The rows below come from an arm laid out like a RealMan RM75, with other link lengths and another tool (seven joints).
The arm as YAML. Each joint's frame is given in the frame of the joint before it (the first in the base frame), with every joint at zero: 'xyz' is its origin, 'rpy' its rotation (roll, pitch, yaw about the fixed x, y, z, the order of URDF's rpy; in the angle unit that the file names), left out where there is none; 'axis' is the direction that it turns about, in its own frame. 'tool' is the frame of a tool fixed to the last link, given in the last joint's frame.
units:
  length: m
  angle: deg
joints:
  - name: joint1
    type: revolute
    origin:
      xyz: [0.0, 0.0, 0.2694]
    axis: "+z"
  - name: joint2
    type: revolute
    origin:
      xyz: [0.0, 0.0, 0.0]
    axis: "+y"
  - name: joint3
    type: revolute
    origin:
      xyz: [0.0, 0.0, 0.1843]
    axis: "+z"
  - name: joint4
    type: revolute
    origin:
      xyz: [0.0, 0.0, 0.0]
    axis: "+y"
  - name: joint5
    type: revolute
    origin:
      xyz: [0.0, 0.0, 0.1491]
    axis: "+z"
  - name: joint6
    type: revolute
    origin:
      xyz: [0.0, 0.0, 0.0]
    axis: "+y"
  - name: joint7
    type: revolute
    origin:
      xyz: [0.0, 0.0, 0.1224]
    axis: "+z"
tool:
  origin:
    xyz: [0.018, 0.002, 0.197]
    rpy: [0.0, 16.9, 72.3]
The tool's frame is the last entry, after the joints.
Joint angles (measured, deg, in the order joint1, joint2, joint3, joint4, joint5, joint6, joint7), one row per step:
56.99, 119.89, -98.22, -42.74, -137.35, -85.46, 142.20
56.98, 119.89, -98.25, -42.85, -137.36, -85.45, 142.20
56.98, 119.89, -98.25, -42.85, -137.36, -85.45, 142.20
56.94, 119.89, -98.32, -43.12, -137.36, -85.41, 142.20
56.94, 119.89, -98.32, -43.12, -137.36, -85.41, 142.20
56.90, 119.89, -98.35, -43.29, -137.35, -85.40, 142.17
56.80, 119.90, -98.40, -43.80, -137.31, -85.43, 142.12
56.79, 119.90, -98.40, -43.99, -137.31, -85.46, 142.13
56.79, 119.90, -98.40, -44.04, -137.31, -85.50, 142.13
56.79, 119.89, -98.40, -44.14, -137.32, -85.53, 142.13
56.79, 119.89, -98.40, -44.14, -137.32, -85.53, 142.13
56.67, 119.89, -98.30, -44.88, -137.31, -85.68, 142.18
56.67, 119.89, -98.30, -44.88, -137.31, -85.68, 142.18
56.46, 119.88, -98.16, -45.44, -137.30, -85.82, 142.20
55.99, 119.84, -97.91, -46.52, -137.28, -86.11, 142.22
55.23, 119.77, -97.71, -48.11, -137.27, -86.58, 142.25
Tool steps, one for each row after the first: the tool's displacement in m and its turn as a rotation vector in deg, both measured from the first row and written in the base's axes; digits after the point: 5 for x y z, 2 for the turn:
-0.00024, 0.00035, -0.00009, 0.01, 0.03, 0.11
-0.00024, 0.00035, -0.00009, 0.01, 0.03, 0.11
-0.00092, 0.00116, -0.00040, 0.05, 0.13, 0.35
-0.00092, 0.00116, -0.00040, 0.05, 0.13, 0.35
-0.00137, 0.00152, -0.00061, 0.05, 0.21, 0.50
-0.00289, 0.00236, -0.00123, 0.03, 0.46, 0.87
-0.00352, 0.00278, -0.00139, 0.04, 0.53, 1.00
-0.00365, 0.00274, -0.00135, 0.02, 0.54, 1.02
-0.00390, 0.00300, -0.00132, 0.02, 0.56, 1.10
-0.00390, 0.00300, -0.00132, 0.02, 0.56, 1.10
-0.00639, 0.00418, -0.00198, 0.09, 0.93, 1.45
-0.00639, 0.00418, -0.00198, 0.09, 0.93, 1.45
-0.00799, 0.00459, -0.00244, 0.16, 1.24, 1.57
-0.01065, 0.00511, -0.00310, 0.28, 1.80, 1.75
-0.01353, 0.00532, -0.00353, 0.36, 2.45, 2.02

